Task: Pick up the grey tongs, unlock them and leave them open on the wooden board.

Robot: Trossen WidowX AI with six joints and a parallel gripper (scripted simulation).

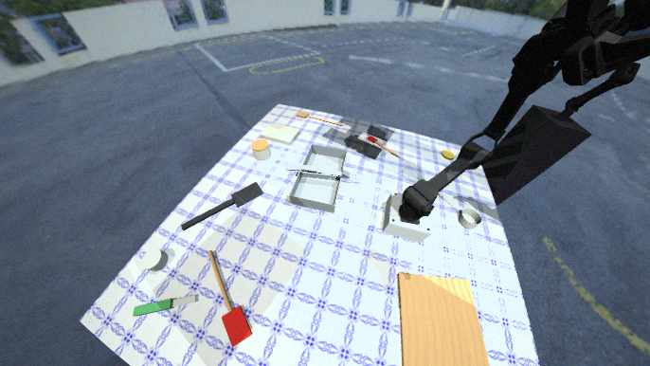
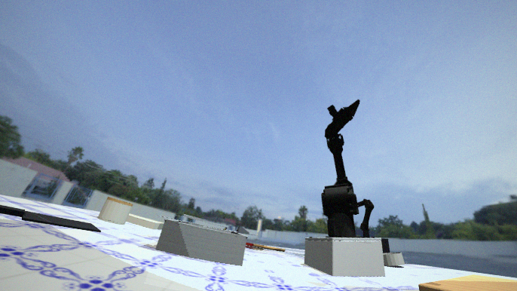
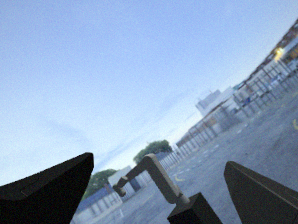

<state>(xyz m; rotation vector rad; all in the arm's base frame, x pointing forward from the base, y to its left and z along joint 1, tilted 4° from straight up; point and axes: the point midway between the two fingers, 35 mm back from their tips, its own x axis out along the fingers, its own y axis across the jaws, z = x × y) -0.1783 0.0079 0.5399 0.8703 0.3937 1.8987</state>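
My gripper tip is 61 cm above the grey roasting tin, 50 cm short of it and 16 cm to the left of it. The rest, counted from my gripper tip: wooden board: 63 cm below, 33 cm to the left, 4 cm ahead; then cork-topped jar: 81 cm ahead, 61 cm below, 24 cm to the right; then red spatula: 66 cm ahead, 63 cm below, 35 cm to the left.
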